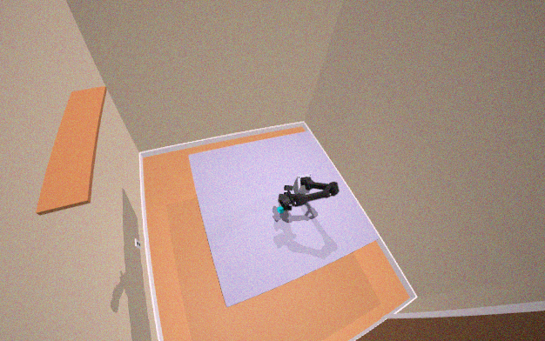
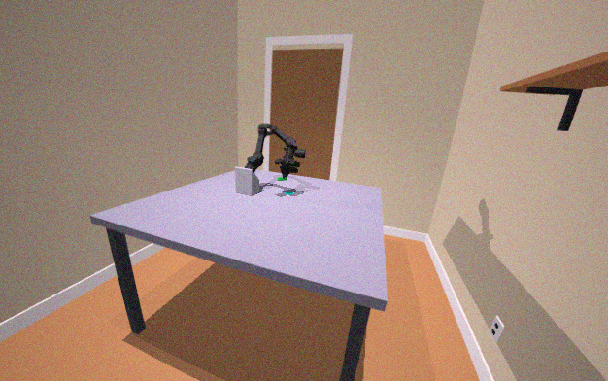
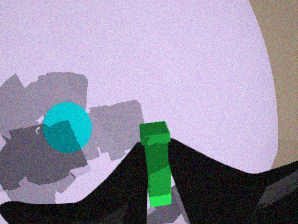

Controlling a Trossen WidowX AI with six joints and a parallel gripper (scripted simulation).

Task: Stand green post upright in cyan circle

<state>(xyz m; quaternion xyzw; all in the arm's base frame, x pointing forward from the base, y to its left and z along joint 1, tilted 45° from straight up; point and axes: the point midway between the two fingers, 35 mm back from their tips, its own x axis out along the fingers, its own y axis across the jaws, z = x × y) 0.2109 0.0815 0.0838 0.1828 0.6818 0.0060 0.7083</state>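
My gripper tip is now 110 mm above the cyan circle, 50 mm to the right of it and 20 mm short of it. Round my gripper tip: green post: 20 mm behind.
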